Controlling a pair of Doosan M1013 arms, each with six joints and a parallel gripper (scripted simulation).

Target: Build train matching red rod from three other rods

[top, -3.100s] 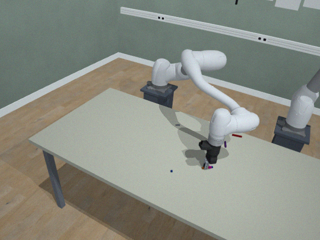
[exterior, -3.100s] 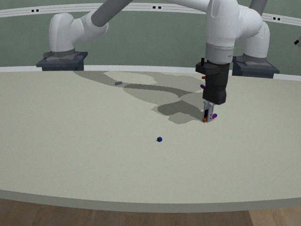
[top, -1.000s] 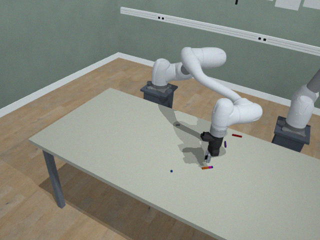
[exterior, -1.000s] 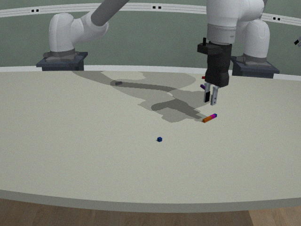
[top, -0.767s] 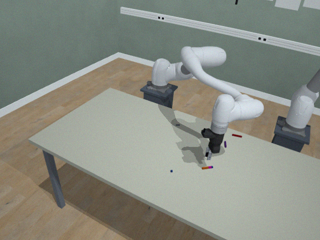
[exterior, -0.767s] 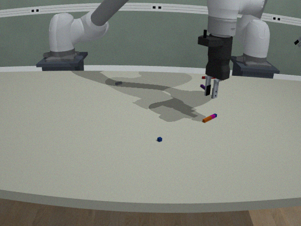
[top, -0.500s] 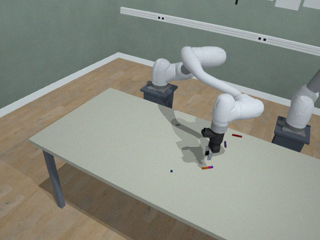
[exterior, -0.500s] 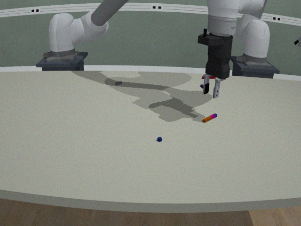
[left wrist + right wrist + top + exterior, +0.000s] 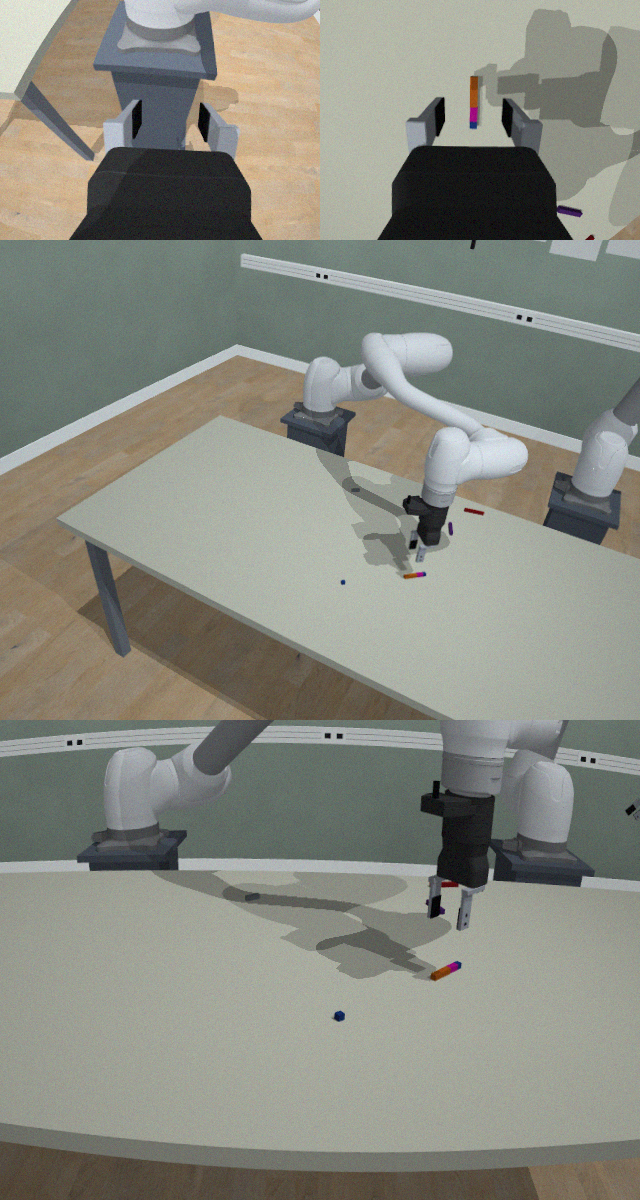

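Observation:
Right now the orange rod is 11 cm below my right hand. The rest, counted from my right hand: red rod (44 cm behind, 10 cm to the left, 11 cm below); then purple rod (29 cm behind, 5 cm to the left, 11 cm below); then magenta rod (2 cm behind, 2 cm to the left, 11 cm below).

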